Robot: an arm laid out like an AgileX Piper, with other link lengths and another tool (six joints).
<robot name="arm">
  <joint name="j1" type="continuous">
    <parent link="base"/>
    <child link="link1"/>
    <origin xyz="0 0 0.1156" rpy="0 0 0"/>
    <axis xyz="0 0 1"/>
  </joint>
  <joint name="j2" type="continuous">
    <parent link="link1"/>
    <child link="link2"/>
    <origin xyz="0 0 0" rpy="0 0 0"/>
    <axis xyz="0 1 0"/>
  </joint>
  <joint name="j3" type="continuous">
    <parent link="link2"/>
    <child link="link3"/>
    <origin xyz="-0.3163 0 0.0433" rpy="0 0 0"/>
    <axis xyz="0 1 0"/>
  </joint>
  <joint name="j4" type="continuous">
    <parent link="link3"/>
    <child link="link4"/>
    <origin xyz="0.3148 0 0.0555" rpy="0 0 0"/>
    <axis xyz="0.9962 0 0.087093"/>
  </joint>
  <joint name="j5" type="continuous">
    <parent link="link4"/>
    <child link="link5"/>
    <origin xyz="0 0 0" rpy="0 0 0"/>
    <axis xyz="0 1 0"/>
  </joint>
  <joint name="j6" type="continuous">
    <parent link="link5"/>
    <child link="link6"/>
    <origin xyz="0.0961 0 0.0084" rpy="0 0 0"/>
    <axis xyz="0.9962 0 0.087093"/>
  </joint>
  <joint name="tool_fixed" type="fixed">
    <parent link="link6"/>
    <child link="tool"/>
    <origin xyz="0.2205 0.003 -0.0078" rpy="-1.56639 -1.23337 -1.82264"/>
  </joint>
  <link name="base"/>
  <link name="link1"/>
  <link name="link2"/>
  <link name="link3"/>
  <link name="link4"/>
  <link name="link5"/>
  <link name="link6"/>
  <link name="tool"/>
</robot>
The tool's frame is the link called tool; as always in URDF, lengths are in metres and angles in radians. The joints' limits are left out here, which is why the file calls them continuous.
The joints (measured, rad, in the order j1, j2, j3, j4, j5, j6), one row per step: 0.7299 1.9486 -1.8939 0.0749 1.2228 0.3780; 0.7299 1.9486 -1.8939 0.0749 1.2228 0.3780; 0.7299 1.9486 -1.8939 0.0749 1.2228 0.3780; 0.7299 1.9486 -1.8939 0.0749 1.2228 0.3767; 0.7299 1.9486 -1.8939 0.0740 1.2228 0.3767; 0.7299 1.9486 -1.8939 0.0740 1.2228 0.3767; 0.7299 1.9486 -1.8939 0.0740 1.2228 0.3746; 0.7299 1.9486 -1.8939 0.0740 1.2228 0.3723; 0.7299 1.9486 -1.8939 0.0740 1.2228 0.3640; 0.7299 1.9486 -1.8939 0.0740 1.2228 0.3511; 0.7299 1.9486 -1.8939 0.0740 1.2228 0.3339; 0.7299 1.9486 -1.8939 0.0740 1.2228 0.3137; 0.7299 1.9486 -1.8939 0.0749 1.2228 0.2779; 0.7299 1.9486 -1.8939 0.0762 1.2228 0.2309; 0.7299 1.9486 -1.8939 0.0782 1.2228 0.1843
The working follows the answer.
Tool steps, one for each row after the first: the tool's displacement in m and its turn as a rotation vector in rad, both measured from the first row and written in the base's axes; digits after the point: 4 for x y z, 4 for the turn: 0.0000 0.0000 0.0000 0.0000 0.0000 0.0000; 0.0000 0.0000 0.0000 0.0000 0.0000 0.0000; 0.0000 0.0000 0.0000 -0.0003 -0.0004 0.0012; 0.0002 -0.0002 0.0000 -0.0010 -0.0010 0.0012; 0.0002 -0.0002 0.0000 -0.0010 -0.0010 0.0012; 0.0002 -0.0003 -0.0001 -0.0015 -0.0016 0.0031; 0.0002 -0.0003 -0.0001 -0.0020 -0.0023 0.0052; 0.0003 -0.0006 -0.0001 -0.0039 -0.0048 0.0129; 0.0004 -0.0009 -0.0002 -0.0069 -0.0087 0.0249; 0.0005 -0.0013 -0.0003 -0.0108 -0.0138 0.0408; 0.0007 -0.0018 -0.0004 -0.0155 -0.0199 0.0595; 0.0008 -0.0025 -0.0006 -0.0230 -0.0300 0.0927; 0.0010 -0.0034 -0.0008 -0.0328 -0.0433 0.1362; 0.0011 -0.0041 -0.0010 -0.0419 -0.0561 0.1794
Tool pose at each row, in the base's axes (x y z in m, rotation vector in rad; rounded; the steps above come from the unrounded poses): 0.4005 0.4060 0.1318 -3.0745 0.0274 -0.3654; 0.4005 0.4060 0.1318 -3.0745 0.0274 -0.3654; 0.4005 0.4060 0.1318 -3.0745 0.0274 -0.3654; 0.4005 0.4059 0.1318 -3.0746 0.0254 -0.3660; 0.4007 0.4057 0.1318 -3.0751 0.0254 -0.3670; 0.4007 0.4057 0.1318 -3.0751 0.0254 -0.3670; 0.4007 0.4057 0.1318 -3.0753 0.0223 -0.3679; 0.4007 0.4056 0.1318 -3.0754 0.0189 -0.3689; 0.4007 0.4054 0.1317 -3.0760 0.0066 -0.3726; 0.4008 0.4051 0.1316 -3.0768 -0.0124 -0.3783; 0.4010 0.4046 0.1315 -3.0777 -0.0379 -0.3859; 0.4011 0.4041 0.1314 -3.0784 -0.0678 -0.3949; 0.4013 0.4034 0.1312 -3.0784 -0.1208 -0.4096; 0.4015 0.4026 0.1310 -3.0769 -0.1904 -0.4288; 0.4016 0.4019 0.1308 -3.0732 -0.2594 -0.4469

